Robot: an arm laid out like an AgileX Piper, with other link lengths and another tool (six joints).
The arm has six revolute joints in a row. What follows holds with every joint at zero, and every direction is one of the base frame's. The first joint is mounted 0.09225 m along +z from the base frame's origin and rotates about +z. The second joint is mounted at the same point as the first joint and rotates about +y. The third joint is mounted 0.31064 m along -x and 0.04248 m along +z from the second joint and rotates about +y. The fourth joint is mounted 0.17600 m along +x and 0.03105 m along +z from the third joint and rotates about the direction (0.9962, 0, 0.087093). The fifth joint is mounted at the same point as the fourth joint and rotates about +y. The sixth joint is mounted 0.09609 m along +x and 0.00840 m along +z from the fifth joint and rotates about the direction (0.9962, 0, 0.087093). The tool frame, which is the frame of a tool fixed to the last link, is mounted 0.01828 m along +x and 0.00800 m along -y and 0.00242 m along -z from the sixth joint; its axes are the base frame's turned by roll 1.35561, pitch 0.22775 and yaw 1.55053 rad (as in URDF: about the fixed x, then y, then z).
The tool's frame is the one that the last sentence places.
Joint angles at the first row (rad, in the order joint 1, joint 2, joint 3, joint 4, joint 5, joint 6):
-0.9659 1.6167 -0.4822 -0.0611 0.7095 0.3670
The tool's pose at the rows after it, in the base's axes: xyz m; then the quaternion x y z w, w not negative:
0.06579, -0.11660, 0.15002, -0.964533, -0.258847, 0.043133, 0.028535
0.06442, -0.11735, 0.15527, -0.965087, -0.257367, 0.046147, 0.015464
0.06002, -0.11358, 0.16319, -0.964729, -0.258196, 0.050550, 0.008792
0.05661, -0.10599, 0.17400, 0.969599, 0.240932, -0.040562, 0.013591
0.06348, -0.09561, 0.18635, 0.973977, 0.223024, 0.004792, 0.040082
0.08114, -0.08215, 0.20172, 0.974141, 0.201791, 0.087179, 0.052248
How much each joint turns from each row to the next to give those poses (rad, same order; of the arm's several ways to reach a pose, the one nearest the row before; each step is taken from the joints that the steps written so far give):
0.0000 -0.0112 -0.0397 -0.0114 0.0744 0.0032
0.0000 -0.0261 -0.0131 -0.0181 0.0176 0.0164
0.0000 -0.0442 -0.0088 -0.0138 0.0442 0.0060
0.0028 -0.0757 -0.0071 0.0139 0.0343 0.0243
0.0282 -0.0818 -0.0249 0.0905 0.0222 -0.0021
0.0482 -0.0696 -0.0475 0.1759 0.0261 -0.0224

